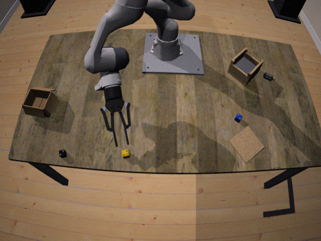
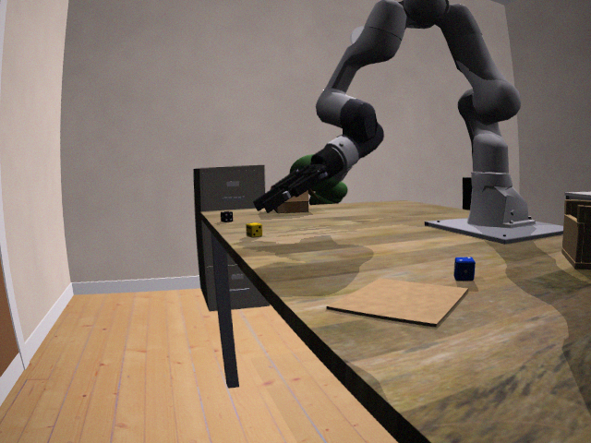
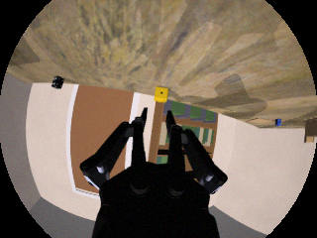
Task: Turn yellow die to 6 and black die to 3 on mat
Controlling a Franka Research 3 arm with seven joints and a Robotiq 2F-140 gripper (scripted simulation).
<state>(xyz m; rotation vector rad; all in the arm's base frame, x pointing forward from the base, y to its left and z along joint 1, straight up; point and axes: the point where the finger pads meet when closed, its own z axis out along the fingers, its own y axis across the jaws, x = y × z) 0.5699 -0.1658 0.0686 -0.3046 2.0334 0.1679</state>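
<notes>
Now: hand 5 cm short of the yellow die, 2 cm to the right of it and 7 cm above it. Round my hand: cardboard box 17 cm behind, 49 cm to the right, 4 cm below; then blue die 17 cm behind, 54 cm to the left, 7 cm below; then black die 8 cm ahead, 29 cm to the right, 7 cm below.
</notes>
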